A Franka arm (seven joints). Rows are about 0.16 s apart.
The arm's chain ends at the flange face. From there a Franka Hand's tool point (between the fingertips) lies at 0.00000 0.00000 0.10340 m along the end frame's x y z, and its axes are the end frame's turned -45 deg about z.
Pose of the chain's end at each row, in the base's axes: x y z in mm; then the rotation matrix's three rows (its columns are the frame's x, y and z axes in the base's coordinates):
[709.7 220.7 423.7], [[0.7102 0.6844 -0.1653], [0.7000 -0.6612 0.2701], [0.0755 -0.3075 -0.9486]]
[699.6 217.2 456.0], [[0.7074 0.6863 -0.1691], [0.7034 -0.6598 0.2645], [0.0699 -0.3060 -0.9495]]
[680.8 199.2 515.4], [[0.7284 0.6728 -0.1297], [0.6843 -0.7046 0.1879], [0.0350 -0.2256 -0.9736]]
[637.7 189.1 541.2], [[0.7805 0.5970 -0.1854], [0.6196 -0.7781 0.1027], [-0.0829 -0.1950 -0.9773]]
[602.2 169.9 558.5], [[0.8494 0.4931 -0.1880], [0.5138 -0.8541 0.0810], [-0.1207 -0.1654 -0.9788]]
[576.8 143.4 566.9], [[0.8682 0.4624 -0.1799], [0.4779 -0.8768 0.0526], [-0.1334 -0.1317 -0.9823]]
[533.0 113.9 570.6], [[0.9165 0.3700 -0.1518], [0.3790 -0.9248 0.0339], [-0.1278 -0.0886 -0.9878]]
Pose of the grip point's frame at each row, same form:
[692.6 248.6 325.6], [[0.0182 0.9861 -0.1653], [0.9625 0.0274 0.2701], [0.2708 -0.1640 -0.9486]]
[682.1 244.5 357.8], [[0.0149 0.9855 -0.1691], [0.9639 0.0308 0.2645], [0.2658 -0.1669 -0.9495]]
[667.4 218.6 414.7], [[0.0393 0.9908 -0.1297], [0.9821 -0.0144 0.1879], [0.1843 -0.1348 -0.9736]]
[618.5 199.7 440.1], [[0.1298 0.9740 -0.1854], [0.9883 -0.1121 0.1027], [0.0793 -0.1965 -0.9773]]
[582.8 178.3 457.3], [[0.2519 0.9493 -0.1880], [0.9673 -0.2406 0.0810], [0.0316 -0.2023 -0.9788]]
[558.2 148.8 465.3], [[0.2869 0.9409 -0.1799], [0.9579 -0.2821 0.0526], [-0.0012 -0.1875 -0.9823]]
[517.3 117.4 468.5], [[0.3864 0.9097 -0.1518], [0.9219 -0.3859 0.0339], [-0.0277 -0.1530 -0.9878]]

